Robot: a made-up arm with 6 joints. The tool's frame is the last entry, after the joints. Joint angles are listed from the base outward. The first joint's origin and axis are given. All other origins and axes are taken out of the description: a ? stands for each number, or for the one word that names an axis. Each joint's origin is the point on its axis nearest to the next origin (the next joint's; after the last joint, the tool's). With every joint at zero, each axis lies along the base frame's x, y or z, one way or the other. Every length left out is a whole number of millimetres.
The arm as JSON. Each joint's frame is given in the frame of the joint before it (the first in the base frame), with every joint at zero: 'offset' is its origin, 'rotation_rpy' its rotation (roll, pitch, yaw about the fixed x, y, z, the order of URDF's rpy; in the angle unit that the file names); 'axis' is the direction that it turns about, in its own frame. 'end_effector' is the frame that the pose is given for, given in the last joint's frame.
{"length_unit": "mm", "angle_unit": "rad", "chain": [
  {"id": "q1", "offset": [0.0, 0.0, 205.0], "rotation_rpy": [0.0, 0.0, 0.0], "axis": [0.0, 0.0, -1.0]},
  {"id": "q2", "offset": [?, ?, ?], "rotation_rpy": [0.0, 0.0, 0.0], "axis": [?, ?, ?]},
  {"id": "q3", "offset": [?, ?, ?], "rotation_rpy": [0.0, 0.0, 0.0], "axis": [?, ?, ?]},
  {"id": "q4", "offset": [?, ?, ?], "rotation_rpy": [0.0, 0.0, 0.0], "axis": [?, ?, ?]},
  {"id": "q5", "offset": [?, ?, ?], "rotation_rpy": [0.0, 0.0, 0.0], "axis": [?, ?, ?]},
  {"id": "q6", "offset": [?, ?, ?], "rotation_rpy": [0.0, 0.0, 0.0], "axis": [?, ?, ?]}
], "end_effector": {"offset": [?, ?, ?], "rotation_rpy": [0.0, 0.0, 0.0]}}
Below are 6 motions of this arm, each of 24 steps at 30 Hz.
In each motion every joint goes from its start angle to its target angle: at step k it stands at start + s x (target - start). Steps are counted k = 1, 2, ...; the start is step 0. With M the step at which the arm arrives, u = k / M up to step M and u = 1 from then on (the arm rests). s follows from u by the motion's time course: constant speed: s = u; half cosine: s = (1 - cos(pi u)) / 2; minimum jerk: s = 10 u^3 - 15 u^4 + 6 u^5.
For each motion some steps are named. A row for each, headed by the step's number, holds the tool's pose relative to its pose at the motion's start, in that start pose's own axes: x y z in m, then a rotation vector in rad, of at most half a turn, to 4 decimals.
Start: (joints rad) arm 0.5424 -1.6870 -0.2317 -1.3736 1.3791 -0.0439
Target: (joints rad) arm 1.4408 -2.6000 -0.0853 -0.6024 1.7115 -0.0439
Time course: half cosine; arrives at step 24
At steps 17, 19, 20, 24:
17: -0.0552 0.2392 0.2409 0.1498 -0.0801 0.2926
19: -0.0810 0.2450 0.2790 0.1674 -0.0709 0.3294
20: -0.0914 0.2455 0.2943 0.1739 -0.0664 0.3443
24: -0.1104 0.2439 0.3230 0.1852 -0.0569 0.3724

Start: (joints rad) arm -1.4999 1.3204 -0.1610 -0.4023 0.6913 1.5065
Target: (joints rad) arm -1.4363 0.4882 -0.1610 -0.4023 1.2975 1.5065
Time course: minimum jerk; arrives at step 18
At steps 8, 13, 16, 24:
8: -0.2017 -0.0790 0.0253 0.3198 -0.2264 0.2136
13: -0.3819 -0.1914 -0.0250 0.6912 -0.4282 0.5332
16: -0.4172 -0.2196 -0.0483 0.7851 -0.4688 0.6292
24: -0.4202 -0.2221 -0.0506 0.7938 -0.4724 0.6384

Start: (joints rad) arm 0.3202 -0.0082 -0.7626 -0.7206 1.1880 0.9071
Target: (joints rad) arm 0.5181 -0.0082 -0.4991 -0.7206 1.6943 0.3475
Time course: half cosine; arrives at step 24
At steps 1, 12, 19, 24:
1: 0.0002 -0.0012 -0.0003 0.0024 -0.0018 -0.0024
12: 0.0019 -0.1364 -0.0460 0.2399 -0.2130 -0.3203
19: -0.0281 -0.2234 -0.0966 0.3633 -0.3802 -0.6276
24: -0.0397 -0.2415 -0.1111 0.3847 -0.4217 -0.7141

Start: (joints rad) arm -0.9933 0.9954 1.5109 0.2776 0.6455 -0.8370
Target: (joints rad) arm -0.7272 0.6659 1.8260 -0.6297 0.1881 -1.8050
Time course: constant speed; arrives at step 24
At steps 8, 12, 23, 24:
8: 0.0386 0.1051 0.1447 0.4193 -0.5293 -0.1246
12: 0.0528 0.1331 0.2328 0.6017 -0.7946 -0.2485
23: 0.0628 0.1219 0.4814 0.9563 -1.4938 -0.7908
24: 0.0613 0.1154 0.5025 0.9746 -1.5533 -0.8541

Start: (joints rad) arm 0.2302 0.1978 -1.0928 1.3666 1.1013 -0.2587
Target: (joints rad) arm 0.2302 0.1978 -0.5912 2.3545 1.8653 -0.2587
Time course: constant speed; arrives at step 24
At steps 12, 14, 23, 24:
12: -0.0314 -0.0730 0.0619 -0.4896 0.1244 0.0042
14: -0.0316 -0.0791 0.0832 -0.5759 0.1152 0.0098
23: -0.0280 -0.0694 0.2025 -0.9481 -0.0358 0.0464
24: -0.0284 -0.0644 0.2170 -0.9861 -0.0636 0.0513

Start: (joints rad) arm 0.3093 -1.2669 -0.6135 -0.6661 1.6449 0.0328
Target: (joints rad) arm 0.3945 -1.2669 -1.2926 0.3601 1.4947 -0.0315
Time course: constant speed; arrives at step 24
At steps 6, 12, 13, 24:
6: 0.0275 0.0357 0.0690 -0.2536 -0.1964 0.1245
12: 0.0301 0.0820 0.1304 -0.5072 -0.4067 0.2091
13: 0.0284 0.0903 0.1394 -0.5493 -0.4428 0.2189
24: -0.0212 0.1812 0.2068 -1.0033 -0.8472 0.2353

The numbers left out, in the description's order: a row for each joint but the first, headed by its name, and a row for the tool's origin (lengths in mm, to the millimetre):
q2: xyz 116.0 127.0 0.0, axis 0.0 1.0 0.0
q3: xyz 580.0 0.0 110.0, axis 1.0 0.0 0.0
q4: xyz 0.0 200.0 -67.0, axis 0.0 1.0 0.0
q5: xyz -13.0 0.0 4.0, axis 0.0 0.0 -1.0
q6: xyz 308.0 -149.0 0.0, axis 0.0 1.0 0.0
tool: xyz 53.0 0.0 -13.0

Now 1 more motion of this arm.
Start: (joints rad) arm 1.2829 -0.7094 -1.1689 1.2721 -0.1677 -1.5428
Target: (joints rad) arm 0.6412 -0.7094 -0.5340 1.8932 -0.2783 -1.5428
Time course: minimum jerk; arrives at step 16
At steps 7, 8, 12, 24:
7: -0.0181 0.2141 0.1617 0.4556 0.0749 0.0193
8: -0.0339 0.2699 0.2272 0.5914 0.1038 0.0515
12: -0.1335 0.3998 0.4911 1.0276 0.2189 0.2545
24: -0.1712 0.4141 0.5646 1.1305 0.2521 0.3310

